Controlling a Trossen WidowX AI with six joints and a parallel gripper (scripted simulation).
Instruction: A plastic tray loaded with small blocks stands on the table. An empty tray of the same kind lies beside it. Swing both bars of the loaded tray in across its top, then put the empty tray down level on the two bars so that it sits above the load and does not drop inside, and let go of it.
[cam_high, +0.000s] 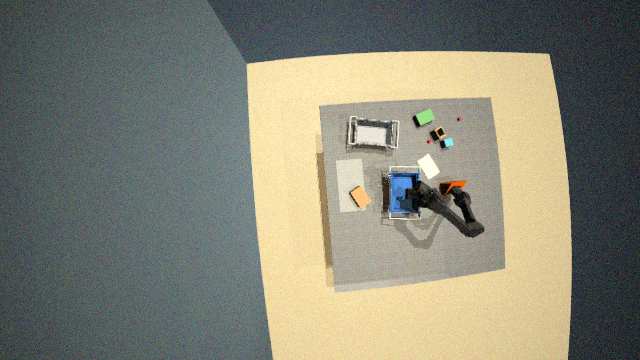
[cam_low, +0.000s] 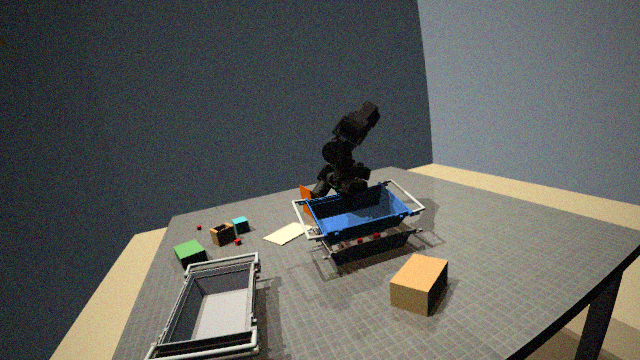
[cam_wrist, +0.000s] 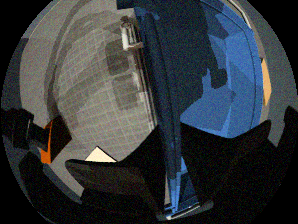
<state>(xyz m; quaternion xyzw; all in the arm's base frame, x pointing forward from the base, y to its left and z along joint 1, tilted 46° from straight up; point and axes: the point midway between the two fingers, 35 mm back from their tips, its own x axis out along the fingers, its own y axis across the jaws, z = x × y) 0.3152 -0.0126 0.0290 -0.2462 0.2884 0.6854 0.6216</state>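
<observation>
Now: gripper tip 7 cm short of the blue tray and 2 cm below it. From my gripper tip the other things lie so: cream card 17 cm behind, 17 cm to the right, 10 cm below; then cyan cube 30 cm behind, 33 cm to the right, 8 cm below; then small brown box 24 cm behind, 40 cm to the right, 9 cm below.
</observation>
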